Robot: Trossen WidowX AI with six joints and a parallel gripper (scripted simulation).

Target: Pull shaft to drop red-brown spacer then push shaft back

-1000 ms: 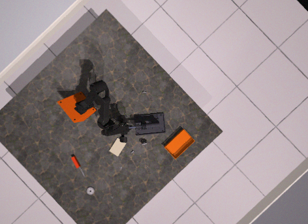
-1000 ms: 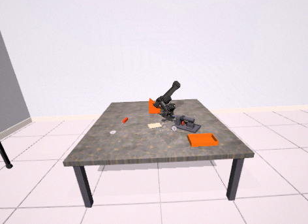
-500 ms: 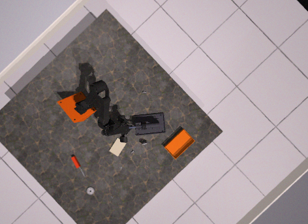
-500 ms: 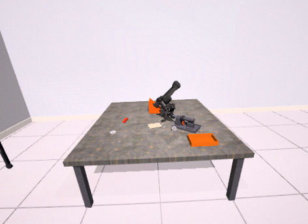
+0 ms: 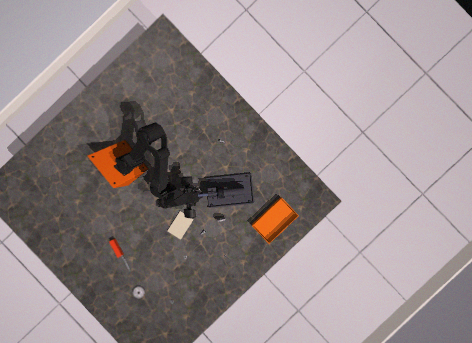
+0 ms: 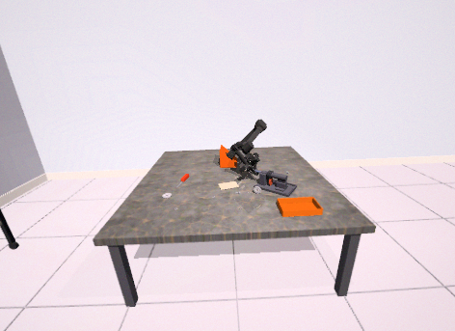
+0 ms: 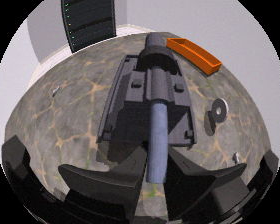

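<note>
Right now my gripper tip is 30 mm short of the blue-grey shaft, 30 mm to the right of it and 30 mm below it. Round my gripper tip: beige card: 20 mm ahead, 200 mm to the right, 50 mm below; red-brown spacer: 60 mm ahead, 70 mm to the left, 20 mm below; small grey part: 150 mm ahead, 30 mm to the right, 30 mm below.
</note>
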